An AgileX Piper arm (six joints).
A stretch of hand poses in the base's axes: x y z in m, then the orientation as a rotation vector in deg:
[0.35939, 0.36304, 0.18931, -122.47, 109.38, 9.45]
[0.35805, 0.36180, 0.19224, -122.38, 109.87, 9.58]
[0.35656, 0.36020, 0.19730, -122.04, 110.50, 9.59]
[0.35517, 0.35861, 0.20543, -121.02, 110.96, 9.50]
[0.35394, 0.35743, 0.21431, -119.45, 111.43, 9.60]
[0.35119, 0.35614, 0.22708, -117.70, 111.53, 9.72]
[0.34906, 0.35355, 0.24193, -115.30, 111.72, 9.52]
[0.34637, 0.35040, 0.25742, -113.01, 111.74, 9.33]
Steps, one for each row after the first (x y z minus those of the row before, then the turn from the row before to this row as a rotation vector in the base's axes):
[-0.00134, -0.00124, 0.00293, -0.13, 0.28, -0.26]
[-0.00149, -0.00160, 0.00506, -0.10, 0.18, -0.46]
[-0.00139, -0.00159, 0.00813, 0.33, -0.24, -0.73]
[-0.00123, -0.00118, 0.00888, 0.73, -0.35, -1.00]
[-0.00275, -0.00129, 0.01277, 1.01, -0.59, -0.92]
[-0.00213, -0.00259, 0.01485, 1.20, -0.97, -1.35]
[-0.00269, -0.00315, 0.01549, 1.21, -1.00, -1.23]

